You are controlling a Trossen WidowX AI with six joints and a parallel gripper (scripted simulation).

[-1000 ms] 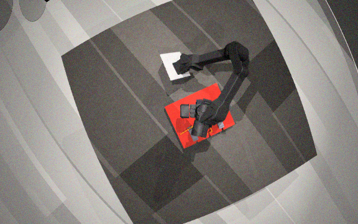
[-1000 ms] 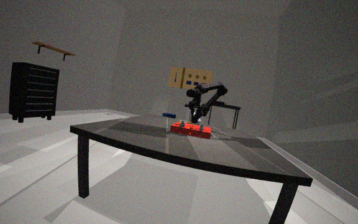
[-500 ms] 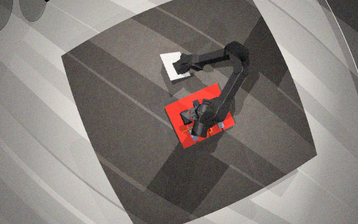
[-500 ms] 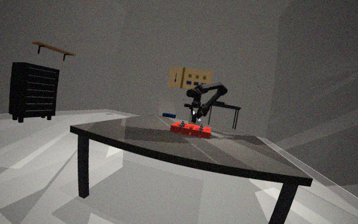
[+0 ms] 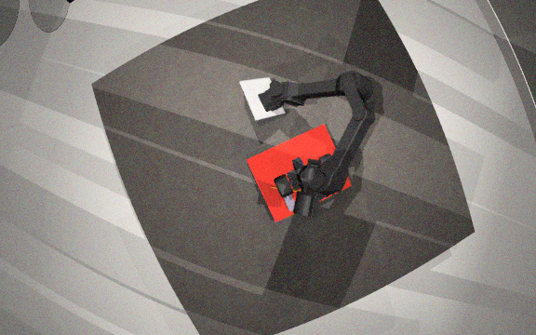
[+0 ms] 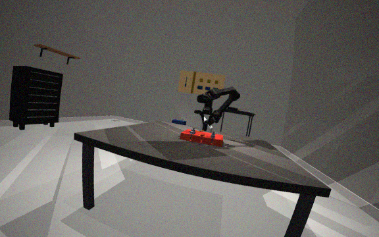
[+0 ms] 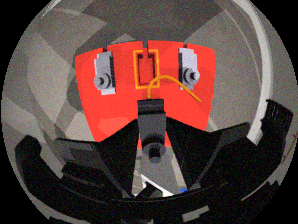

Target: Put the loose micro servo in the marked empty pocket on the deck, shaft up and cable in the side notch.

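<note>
Now: gripper tip 40 mm past the red deck and 100 mm above it.
</note>
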